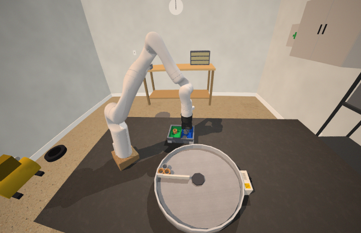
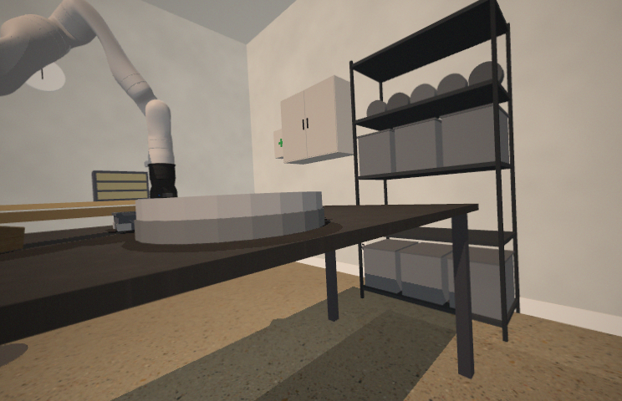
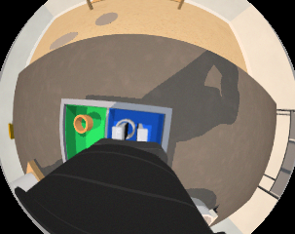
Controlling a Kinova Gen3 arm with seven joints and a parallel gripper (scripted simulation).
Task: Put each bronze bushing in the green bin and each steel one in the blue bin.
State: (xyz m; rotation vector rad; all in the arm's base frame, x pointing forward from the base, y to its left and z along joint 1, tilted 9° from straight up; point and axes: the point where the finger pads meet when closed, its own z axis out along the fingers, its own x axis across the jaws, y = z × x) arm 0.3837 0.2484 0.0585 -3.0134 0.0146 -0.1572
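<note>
My gripper is now 4 cm past the green bin, 3 cm to the left of it and 1 cm above it. Round my hand: turntable 39 cm to the right, 7 cm ahead, 2 cm above.
</note>
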